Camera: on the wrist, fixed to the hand. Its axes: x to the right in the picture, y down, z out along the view.
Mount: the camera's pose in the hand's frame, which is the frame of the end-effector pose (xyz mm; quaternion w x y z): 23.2 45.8 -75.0 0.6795 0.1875 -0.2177 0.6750
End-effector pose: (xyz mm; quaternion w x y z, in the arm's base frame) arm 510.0 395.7 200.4 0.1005 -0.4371 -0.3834 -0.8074
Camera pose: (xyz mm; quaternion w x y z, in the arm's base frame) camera 471.8 315.3 218.6 0.6118 -0.7128 -0.1387 -0.3138
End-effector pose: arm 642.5 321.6 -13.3 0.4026 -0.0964 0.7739 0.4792
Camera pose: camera 562.9 289.5 16.8 0.1367 0.6367 0.5932 0.4733
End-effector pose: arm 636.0 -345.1 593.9 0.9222 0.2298 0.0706 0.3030
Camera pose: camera 610.4 -270.3 549.1 0.3944 0.4427 -0.2511 0.7651
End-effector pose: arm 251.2 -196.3 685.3 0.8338 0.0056 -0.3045 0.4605
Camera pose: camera 262.6 -130.5 623.7 0.1884 0.0549 -0.3059 0.9316
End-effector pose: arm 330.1 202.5 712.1 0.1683 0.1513 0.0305 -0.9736
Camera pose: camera 346.0 160.3 633.2 0.7498 -0.0570 -0.3006 -0.5866
